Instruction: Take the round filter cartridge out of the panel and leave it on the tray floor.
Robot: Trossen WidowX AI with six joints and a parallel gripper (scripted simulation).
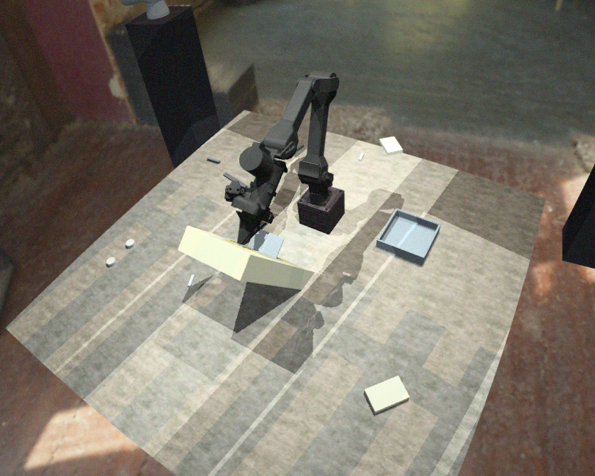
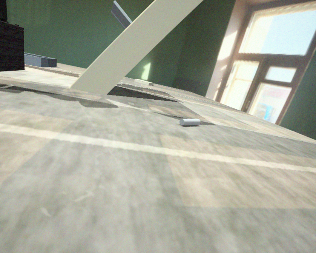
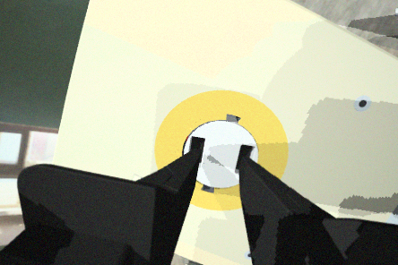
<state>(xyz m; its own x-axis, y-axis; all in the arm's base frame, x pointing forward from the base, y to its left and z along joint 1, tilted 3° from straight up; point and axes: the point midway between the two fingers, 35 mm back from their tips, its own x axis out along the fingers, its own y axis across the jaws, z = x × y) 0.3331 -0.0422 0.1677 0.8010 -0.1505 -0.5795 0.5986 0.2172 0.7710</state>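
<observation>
Now: gripper tip 2 cm short of the round white filter cartridge and 1 cm above it. The rest, counted from my gripper tip: cream service panel (9 cm below, 3 cm behind); tray (37 cm behind, 34 cm to the left, 24 cm below).
</observation>
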